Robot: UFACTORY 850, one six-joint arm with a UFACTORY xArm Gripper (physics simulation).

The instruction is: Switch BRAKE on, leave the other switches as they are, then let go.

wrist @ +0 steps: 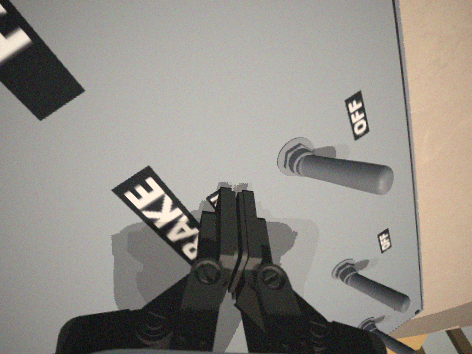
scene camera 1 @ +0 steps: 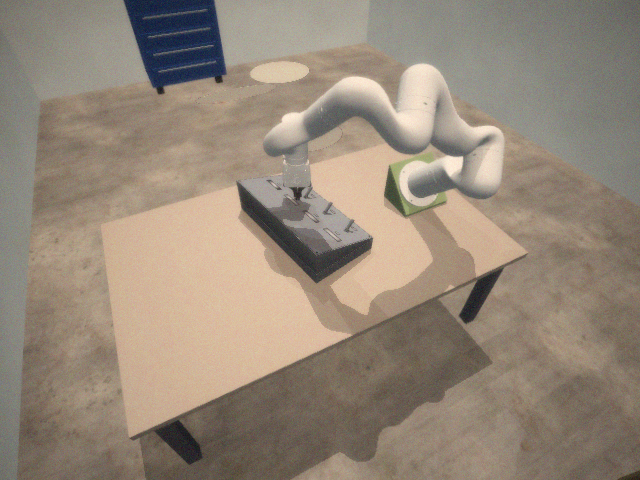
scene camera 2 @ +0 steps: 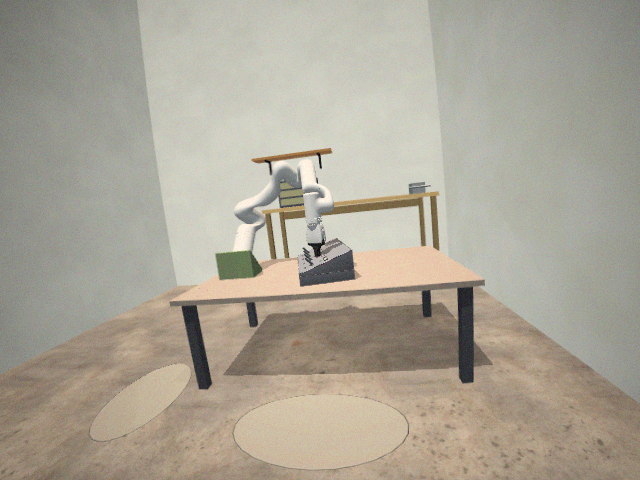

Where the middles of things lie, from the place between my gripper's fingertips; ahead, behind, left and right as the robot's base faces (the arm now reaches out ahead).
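Grey sloped switch box [scene camera 1: 318,242]: 6 cm to the left of my hand, 1 cm ahead of it, 3 cm below it.
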